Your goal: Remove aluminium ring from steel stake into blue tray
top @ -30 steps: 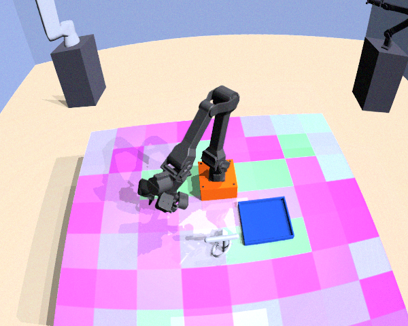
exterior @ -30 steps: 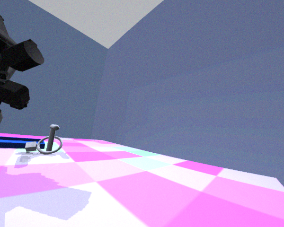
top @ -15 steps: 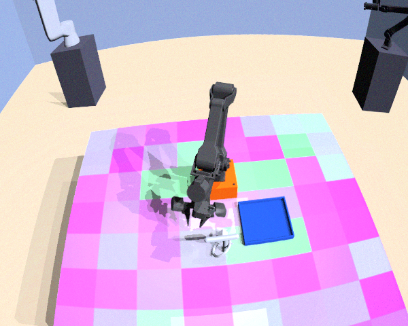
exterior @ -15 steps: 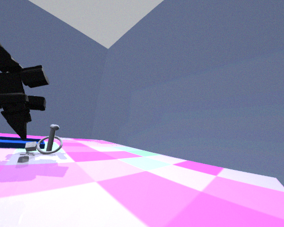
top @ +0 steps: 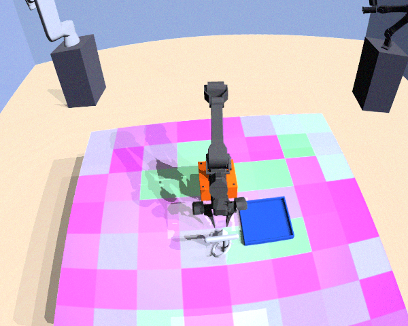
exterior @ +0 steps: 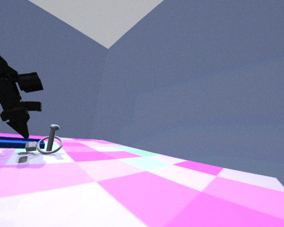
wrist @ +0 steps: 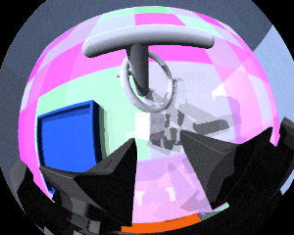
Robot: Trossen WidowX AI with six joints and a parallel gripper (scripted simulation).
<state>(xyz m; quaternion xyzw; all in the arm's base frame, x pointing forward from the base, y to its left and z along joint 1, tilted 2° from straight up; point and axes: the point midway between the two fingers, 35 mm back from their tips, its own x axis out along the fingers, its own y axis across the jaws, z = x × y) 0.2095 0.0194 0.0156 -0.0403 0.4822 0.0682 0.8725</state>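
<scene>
My gripper tip is 60 mm short of the aluminium ring, 20 mm above it and 10 mm to the right of it. The rest, counted from my gripper tip: blue tray: 170 mm to the left, 60 mm behind, 40 mm below.
</scene>
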